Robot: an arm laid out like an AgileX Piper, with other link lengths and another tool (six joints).
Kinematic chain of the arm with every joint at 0, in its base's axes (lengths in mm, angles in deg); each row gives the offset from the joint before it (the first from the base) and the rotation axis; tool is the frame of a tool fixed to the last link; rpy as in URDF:
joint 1: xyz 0 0 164.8 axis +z
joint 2: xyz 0 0 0 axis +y
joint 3: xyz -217.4 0 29.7 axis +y
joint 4: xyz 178.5 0 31.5 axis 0.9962 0 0.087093
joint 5: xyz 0 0 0 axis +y
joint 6: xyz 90.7 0 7.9 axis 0.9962 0 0.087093
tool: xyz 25.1 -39 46.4 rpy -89.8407 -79.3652 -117.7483
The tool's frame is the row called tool.
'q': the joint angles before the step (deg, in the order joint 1, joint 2, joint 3, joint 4, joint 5, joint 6). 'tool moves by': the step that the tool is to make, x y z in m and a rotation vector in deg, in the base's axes. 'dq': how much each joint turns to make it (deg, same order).
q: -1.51, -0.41, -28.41, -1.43, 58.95, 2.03
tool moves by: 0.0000, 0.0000, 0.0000, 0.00, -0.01, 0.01
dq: 0.02, -0.01, 0.00, -0.01, -0.01, 0.01
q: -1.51, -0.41, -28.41, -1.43, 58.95, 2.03
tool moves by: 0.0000, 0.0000, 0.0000, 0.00, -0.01, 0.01
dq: 0.02, -0.01, 0.00, -0.01, -0.01, 0.01
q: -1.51, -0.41, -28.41, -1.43, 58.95, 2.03
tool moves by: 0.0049, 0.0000, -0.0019, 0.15, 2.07, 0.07
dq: 0.04, 2.14, 0.01, 0.08, -0.07, 0.03
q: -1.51, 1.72, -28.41, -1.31, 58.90, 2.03
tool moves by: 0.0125, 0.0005, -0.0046, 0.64, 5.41, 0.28
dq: -0.03, 5.84, -0.41, 0.60, 0.00, -0.03
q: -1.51, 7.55, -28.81, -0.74, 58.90, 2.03
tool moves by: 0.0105, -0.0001, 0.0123, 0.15, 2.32, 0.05
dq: -0.03, 6.55, -4.21, 0.13, -0.02, -0.04
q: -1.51, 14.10, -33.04, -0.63, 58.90, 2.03
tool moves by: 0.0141, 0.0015, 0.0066, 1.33, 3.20, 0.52
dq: 0.09, 6.78, -3.54, 1.27, -0.01, 0.09
